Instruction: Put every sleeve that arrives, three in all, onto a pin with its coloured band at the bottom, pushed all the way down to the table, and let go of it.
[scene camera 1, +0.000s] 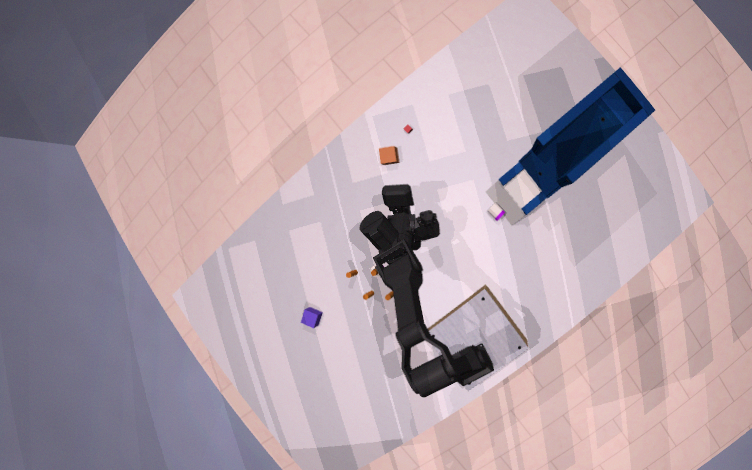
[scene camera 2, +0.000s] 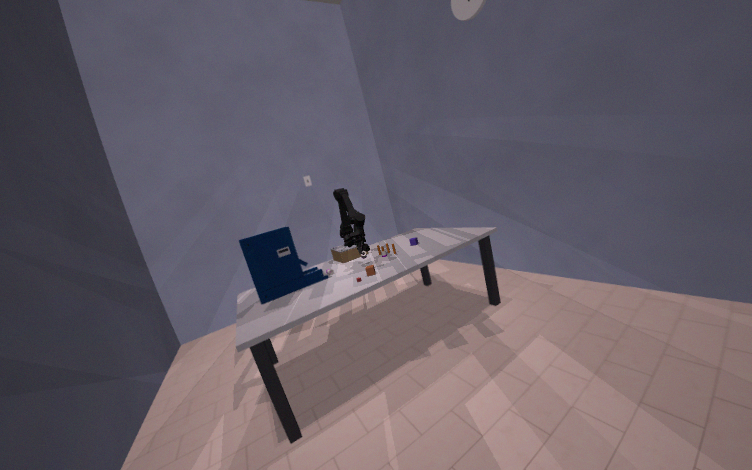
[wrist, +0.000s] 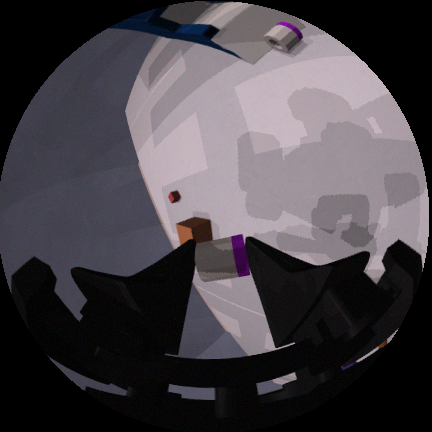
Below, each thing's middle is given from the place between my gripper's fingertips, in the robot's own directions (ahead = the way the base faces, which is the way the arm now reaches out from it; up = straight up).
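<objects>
My hand is 60 mm above the orange-brown block (wrist: 197, 228), and it is 110 mm short of it.
</objects>
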